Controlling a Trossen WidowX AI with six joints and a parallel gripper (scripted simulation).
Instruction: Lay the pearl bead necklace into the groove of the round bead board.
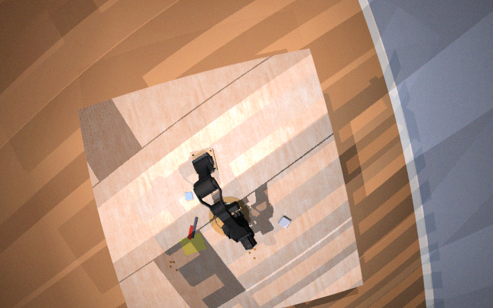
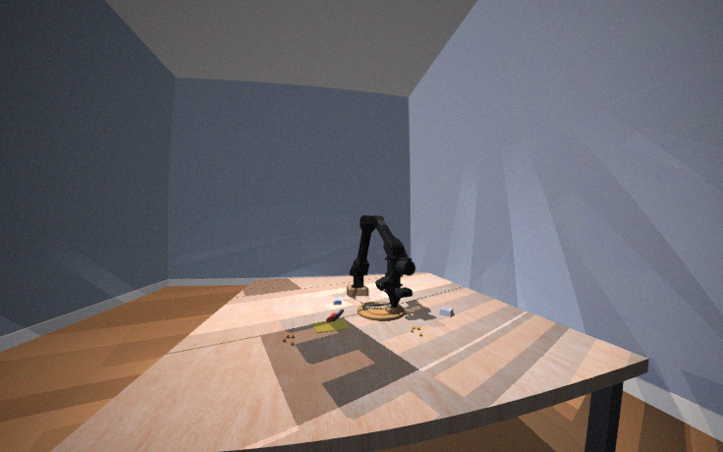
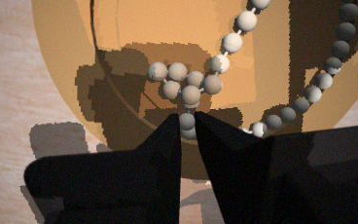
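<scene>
Right now my gripper tip is 5 cm to the left of the round bead board, 2 cm past it and 1 cm above it. From my gripper tip the other things lie so: grey block: 19 cm to the left, 11 cm ahead, 1 cm below; blue block: 20 cm behind, 19 cm to the right, 1 cm below; red marker: 25 cm to the right, 3 cm behind, 1 cm below.
</scene>
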